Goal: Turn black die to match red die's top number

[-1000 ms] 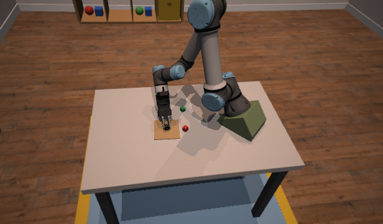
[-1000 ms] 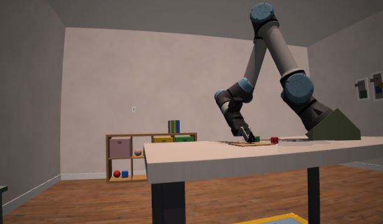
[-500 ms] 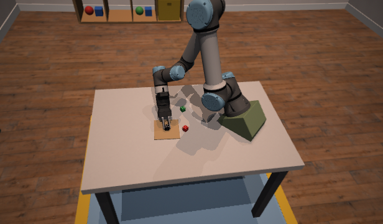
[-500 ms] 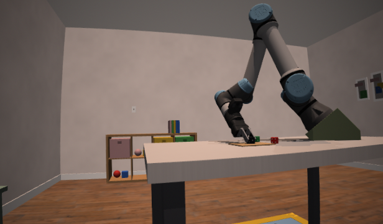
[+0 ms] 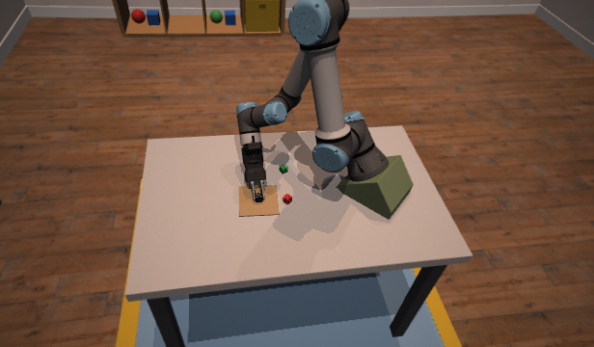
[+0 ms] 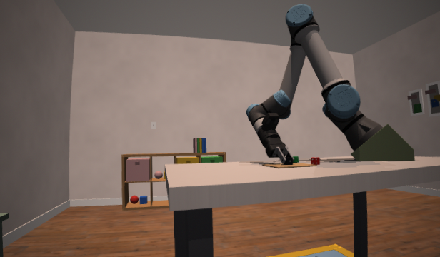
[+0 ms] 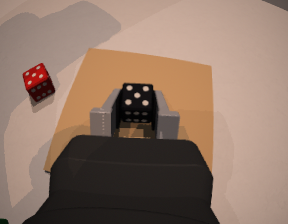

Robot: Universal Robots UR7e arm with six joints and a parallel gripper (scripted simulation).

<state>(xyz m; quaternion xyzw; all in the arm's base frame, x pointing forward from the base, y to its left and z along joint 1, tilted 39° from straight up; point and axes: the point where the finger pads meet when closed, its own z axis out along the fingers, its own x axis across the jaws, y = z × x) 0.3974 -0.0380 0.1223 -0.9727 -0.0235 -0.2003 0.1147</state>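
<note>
My gripper is now 1 cm to the right of the black die and 1 cm above it. Round my hand: red die: 9 cm behind, 5 cm to the left, 1 cm below; green die: 14 cm behind, 9 cm to the right, 1 cm below; tan mat: 1 cm to the left, 2 cm below.
</note>
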